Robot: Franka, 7 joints.
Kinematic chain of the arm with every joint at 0, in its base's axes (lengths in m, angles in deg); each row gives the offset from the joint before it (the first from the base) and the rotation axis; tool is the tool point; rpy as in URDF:
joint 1: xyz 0 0 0.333 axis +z
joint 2: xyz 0 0 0 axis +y
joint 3: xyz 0 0 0.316 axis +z
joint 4: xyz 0.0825 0 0 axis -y
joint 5: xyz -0.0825 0 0.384 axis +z
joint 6: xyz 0 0 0 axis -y
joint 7: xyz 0.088 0 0 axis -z
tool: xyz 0 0 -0.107 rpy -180 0 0
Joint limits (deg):
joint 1: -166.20..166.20
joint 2: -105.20..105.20
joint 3: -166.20..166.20
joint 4: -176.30..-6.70
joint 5: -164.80..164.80
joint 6: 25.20..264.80
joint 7: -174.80..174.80
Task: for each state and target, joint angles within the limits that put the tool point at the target. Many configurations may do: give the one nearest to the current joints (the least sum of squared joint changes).
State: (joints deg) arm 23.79 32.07 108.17 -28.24 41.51 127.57 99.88
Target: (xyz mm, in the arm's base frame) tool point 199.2 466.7 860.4
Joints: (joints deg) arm 3.63 45.43 108.31 -61.47 34.53 88.15 99.88
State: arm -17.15 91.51 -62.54 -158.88 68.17 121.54 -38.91
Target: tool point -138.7 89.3 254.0
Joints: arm -40.92 105.20 -47.35 -176.30 36.65 80.40 -38.91
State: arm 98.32 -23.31 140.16 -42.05 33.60 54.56 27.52
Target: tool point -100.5 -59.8 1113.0
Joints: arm 94.19 12.74 138.43 -18.25 36.91 83.65 27.52
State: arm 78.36 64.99 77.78 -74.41 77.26 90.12 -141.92
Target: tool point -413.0 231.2 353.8
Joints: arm 71.30 65.49 73.96 -124.19 60.31 71.72 -141.92
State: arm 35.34 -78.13 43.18 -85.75 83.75 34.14 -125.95
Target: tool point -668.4 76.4 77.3
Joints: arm 28.82 -105.20 84.87 -60.31 96.12 55.55 -125.95
